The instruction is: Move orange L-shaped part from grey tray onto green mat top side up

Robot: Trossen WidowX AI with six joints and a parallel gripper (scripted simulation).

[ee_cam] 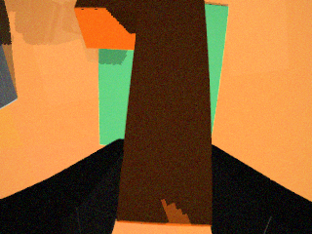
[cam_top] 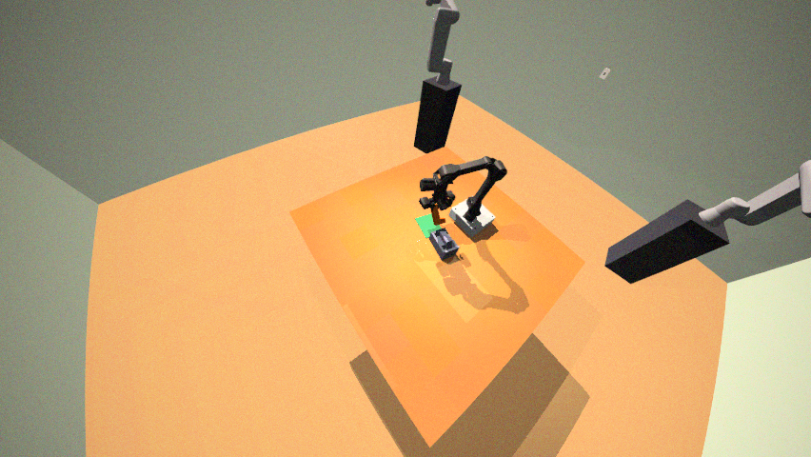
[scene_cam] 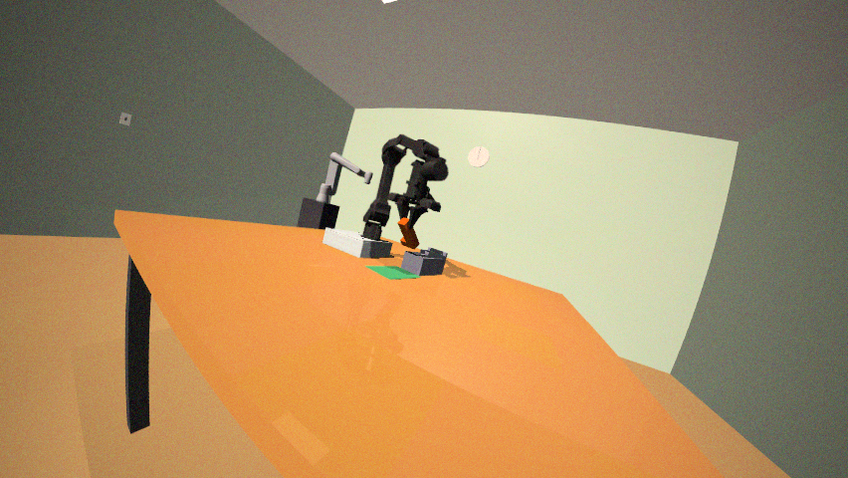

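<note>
Right now the green mat is 170 mm below my gripper tip. The rest, counted from my gripper tip: orange L-shaped part (40 mm to the left, 30 mm below).
</note>
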